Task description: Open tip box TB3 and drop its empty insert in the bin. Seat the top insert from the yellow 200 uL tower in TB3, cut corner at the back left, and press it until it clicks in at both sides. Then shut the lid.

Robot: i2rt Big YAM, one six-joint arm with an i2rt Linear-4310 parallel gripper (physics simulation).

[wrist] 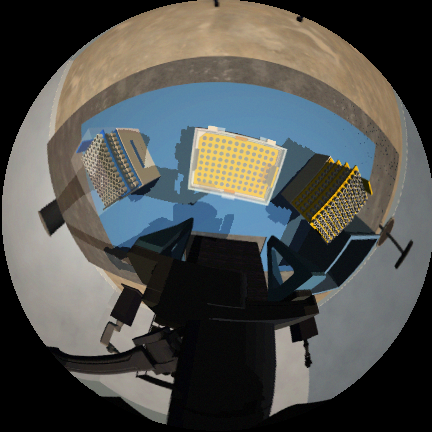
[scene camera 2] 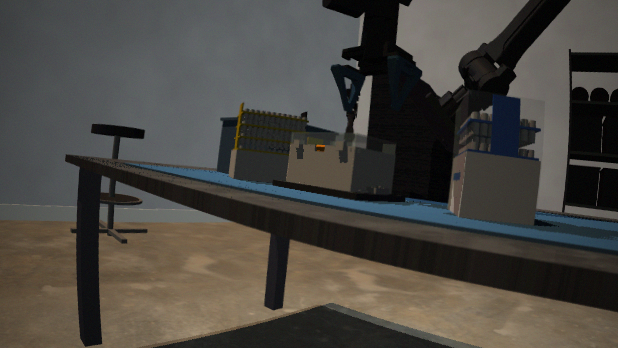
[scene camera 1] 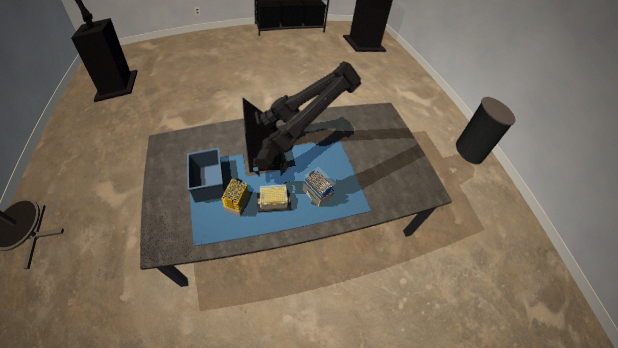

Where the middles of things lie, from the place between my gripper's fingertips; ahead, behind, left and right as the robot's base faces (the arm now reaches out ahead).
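Labels:
Blue bin (scene camera 1: 205,181): 12 cm behind my hand, 30 cm to the right, 7 cm below. Blue tip tower (scene camera 2: 496,169): 7 cm ahead of my hand, 6 cm below, 21 cm to the left.

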